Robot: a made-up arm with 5 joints.
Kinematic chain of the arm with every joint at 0, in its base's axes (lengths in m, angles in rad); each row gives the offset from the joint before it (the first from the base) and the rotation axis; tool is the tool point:
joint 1: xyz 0 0 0.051 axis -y
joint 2: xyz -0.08 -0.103 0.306 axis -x
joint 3: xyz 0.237 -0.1 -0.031 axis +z
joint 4: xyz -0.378 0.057 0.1 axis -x
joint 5: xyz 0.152 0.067 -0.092 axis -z
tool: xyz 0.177 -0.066 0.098
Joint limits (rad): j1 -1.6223..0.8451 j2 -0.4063..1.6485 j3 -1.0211..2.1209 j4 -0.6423..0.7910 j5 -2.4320..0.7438
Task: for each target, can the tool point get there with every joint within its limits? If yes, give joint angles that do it. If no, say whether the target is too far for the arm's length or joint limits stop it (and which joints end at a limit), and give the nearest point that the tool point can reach.
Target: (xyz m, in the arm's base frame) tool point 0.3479 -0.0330 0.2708
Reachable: yes | joints -1.2611 1.0713 1.0318 -0.1569 -1.1135
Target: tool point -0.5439 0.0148 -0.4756
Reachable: no: joint limits stop it (at a limit: joint 1, joint 2, joint 5) | nearest point -0.3490 -0.0119 0.0336 | short by 0.546 m
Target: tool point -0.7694 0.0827 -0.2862
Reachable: no: joint limits stop it (at a limit: joint 1, joint 2, joint 5) | nearest point -0.4615 0.0179 0.1009 | short by 0.499 m
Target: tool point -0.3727 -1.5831 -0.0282
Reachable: no: too far | nearest point -0.1966 -0.6213 0.2496 | short by 1.016 m
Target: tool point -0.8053 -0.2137 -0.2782
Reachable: no: joint limits stop it (at a limit: joint 1, joint 5) | nearest point -0.4647 -0.2074 0.0990 | short by 0.508 m
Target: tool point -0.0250 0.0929 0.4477
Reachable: yes | joints -0.0736 0.4514 0.2228 -0.3815 -1.5325
